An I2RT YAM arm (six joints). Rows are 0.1 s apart.
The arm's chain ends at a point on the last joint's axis. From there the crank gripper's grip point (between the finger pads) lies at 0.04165 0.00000 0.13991 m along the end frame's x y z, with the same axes.
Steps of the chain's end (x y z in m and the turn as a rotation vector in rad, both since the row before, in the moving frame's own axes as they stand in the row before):
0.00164 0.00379 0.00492 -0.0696 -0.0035 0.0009
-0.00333 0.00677 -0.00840 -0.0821 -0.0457 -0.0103
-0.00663 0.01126 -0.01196 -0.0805 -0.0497 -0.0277
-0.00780 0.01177 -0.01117 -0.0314 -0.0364 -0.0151
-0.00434 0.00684 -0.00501 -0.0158 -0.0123 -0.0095
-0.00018 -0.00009 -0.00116 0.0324 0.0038 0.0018
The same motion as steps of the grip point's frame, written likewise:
0.00115 0.01356 0.00472 -0.0696 -0.0035 0.0009
-0.00970 0.01792 -0.00710 -0.0821 -0.0457 -0.0103
-0.01348 0.02153 -0.01047 -0.0805 -0.0497 -0.0277
-0.01289 0.01559 -0.00981 -0.0314 -0.0364 -0.0151
-0.00606 0.00867 -0.00452 -0.0158 -0.0123 -0.0095
0.00036 -0.00454 -0.00139 0.0324 0.0038 0.0018

